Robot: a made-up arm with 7 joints.
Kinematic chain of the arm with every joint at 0, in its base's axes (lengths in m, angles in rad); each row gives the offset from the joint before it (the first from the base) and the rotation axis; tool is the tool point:
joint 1: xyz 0 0.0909 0 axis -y
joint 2: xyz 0 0.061 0 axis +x
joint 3: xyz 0 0 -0.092 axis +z
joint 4: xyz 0 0 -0.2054 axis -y
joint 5: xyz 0 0 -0.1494 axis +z
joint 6: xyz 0 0 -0.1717 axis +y
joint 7: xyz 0 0 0 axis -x
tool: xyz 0 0 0
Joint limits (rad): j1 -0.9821..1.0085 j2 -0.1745..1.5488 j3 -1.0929..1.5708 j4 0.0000..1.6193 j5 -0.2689..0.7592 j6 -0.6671..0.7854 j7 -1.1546..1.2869
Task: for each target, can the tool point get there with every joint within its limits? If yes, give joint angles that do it. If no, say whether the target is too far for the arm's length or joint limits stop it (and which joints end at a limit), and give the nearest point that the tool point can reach.
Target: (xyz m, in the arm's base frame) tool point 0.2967 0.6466 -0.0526
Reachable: yes | joints 0.8547 1.3484 -0.7442 0.7166 0.4515 0.0760 0.7685
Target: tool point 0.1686 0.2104 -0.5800
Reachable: yes | joints 0.1039 0.0010 0.4944 0.3902 0.0662 -0.2853 0.6261
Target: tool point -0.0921 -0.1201 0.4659
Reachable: no: joint limits stop it (at a limit: joint 1, joint 2, joint 4) | nearest point 0.3271 -0.1134 0.0700 | short by 0.577 m
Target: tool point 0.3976 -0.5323 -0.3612
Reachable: no: too far | nearest point 0.3118 -0.1730 -0.2833 | short by 0.378 m
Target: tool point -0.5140 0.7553 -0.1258
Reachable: no: too far | nearest point -0.3272 0.6292 -0.2184 | short by 0.244 m
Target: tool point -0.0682 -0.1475 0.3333
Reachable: no: joint limits stop it (at a limit: joint 1, joint 2, joint 4) | nearest point 0.2978 -0.1519 0.0362 | short by 0.471 m
